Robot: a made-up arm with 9 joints.
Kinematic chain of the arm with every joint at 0, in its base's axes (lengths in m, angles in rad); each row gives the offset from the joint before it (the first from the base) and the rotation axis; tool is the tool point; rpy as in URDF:
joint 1: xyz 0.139 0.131 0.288 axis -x
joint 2: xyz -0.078 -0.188 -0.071 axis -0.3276 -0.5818 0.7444
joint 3: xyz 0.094 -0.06 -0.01 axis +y
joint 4: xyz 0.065 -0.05 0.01 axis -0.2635 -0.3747 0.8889
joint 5: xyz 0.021 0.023 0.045 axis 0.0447 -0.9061 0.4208
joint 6: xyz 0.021 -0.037 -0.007 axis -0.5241 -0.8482 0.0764
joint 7: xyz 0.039 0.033 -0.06 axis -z
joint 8: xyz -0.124 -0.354 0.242 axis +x
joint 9: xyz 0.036 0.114 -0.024 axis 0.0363 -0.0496 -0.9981
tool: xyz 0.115 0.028 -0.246 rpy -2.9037 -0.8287 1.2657
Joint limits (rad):
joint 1: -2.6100..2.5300
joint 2: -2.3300..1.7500
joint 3: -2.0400..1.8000
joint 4: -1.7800..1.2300
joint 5: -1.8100..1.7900
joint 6: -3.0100..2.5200
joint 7: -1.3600..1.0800
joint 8: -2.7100..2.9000
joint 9: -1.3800..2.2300
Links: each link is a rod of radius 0.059 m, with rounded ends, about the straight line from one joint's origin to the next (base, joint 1, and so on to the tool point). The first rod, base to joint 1, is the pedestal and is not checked.
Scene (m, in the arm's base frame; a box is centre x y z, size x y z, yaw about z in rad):
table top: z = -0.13
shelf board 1: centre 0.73 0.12 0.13 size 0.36 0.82 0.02 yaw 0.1
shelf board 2: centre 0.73 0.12 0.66 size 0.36 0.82 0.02 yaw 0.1
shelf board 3: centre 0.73 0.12 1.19 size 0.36 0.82 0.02 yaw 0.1
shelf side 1: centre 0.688 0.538 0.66 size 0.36 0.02 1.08 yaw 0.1
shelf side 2: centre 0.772 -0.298 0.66 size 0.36 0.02 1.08 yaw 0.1
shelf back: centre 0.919 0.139 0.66 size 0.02 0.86 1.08 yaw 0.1
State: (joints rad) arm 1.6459 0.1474 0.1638 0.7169 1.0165 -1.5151 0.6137 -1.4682 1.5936
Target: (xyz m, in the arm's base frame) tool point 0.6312 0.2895 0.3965
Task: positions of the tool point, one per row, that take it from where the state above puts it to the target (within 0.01 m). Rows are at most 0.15 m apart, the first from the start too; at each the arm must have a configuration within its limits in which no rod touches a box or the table.
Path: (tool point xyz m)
1: 0.5575 0.3728 0.9381
2: 0.4351 0.4136 0.9375
3: 0.3056 0.4330 0.9152
4: 0.1897 0.4279 0.8698
5: 0.1044 0.4023 0.8081
6: 0.1553 0.3192 0.8242
7: 0.2453 0.2617 0.8020
8: 0.3357 0.2362 0.7303
9: 0.3877 0.2367 0.6187
10: 0.3776 0.2488 0.4955
11: 0.3058 0.2568 0.3965
12: 0.4226 0.2816 0.3827
13: 0.5332 0.2902 0.3836
14: 0.6312 0.2895 0.3965

